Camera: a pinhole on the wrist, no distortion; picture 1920 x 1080 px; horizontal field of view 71.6 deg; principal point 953.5 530.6 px. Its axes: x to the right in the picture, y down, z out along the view. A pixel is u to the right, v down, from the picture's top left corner.
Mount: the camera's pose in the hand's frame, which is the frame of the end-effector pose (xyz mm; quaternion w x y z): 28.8 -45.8 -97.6 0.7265 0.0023 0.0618 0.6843
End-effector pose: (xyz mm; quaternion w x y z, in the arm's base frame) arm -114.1 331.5 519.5 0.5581 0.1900 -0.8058 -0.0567
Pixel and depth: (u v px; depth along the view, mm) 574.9 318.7 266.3
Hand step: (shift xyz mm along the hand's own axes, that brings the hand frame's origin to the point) 91.5 -102.2 169.5
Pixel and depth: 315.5 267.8 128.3
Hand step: 62.5 -98.1 32.8
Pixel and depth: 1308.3 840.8 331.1
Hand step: -12.2 73.8 230.1
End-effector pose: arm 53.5 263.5 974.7 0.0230 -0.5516 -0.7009 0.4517
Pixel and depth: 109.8 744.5 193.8
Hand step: 9.0 -150.3 108.1
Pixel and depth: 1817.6 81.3 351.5
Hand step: 192.1 202.2 221.0
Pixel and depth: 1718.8 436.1 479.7
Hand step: 122.6 265.4 351.5
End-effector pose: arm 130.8 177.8 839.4 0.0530 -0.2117 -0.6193 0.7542
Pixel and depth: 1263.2 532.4 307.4
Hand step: 60.9 50.3 201.3
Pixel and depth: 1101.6 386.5 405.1
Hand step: 112.6 29.2 296.6
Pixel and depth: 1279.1 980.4 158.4
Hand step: -7.5 9.0 60.9
